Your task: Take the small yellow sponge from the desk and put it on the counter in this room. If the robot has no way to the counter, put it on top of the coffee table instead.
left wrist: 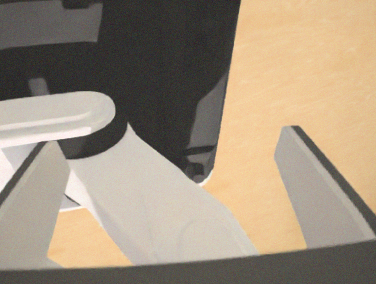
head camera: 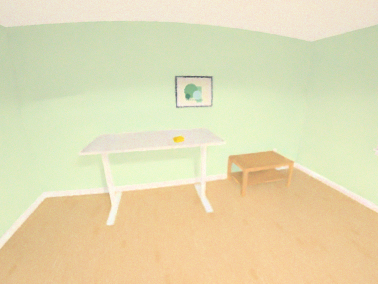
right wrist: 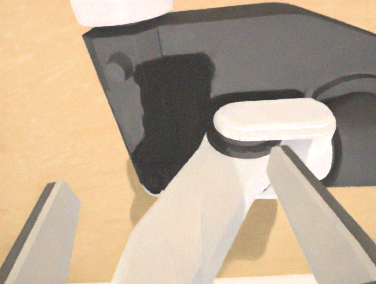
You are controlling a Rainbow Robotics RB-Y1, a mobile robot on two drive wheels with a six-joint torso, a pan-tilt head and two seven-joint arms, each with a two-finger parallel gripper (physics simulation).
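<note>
A small yellow sponge lies on the white desk, right of its middle and near its front edge, in the head view. A low wooden coffee table with a lower shelf stands on the floor to the right of the desk. The counter does not show in these views. My left gripper is open, with its fingers wide apart. My right gripper is open too. Both are beside my own base and arm links, away from the sponge, and neither shows in the head view.
The desk stands on two white legs with long feet that reach forward on the floor. Wooden floor lies in front of it. A framed picture hangs on the green wall behind. Another wall is at the right.
</note>
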